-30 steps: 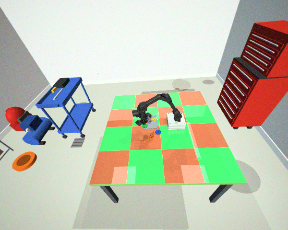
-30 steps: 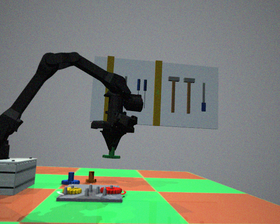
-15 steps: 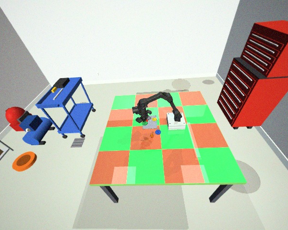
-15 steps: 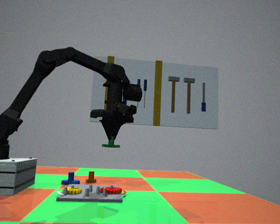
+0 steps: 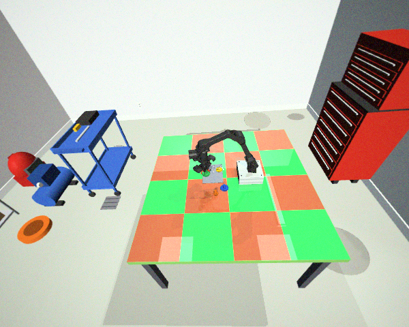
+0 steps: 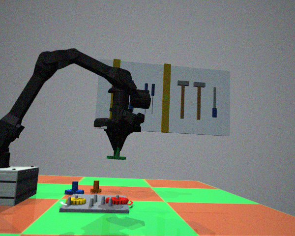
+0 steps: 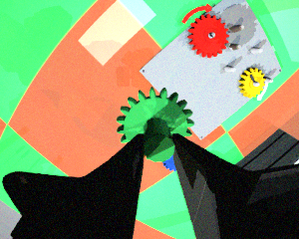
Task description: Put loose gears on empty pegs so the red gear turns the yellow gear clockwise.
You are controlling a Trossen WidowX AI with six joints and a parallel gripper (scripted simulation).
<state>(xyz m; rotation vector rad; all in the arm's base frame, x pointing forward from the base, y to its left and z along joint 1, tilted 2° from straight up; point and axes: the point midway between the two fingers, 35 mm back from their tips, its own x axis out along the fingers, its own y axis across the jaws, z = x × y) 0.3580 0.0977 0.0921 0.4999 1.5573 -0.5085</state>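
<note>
The yellow gear lies 9 cm behind my gripper tip, 16 cm to the right of it and 14 cm below it. The rest, counted from my gripper tip: red gear (2 cm ahead, 13 cm to the right, 14 cm below); brown gear (8 cm behind, 9 cm to the left, 14 cm below); green gear (1 cm below).
</note>
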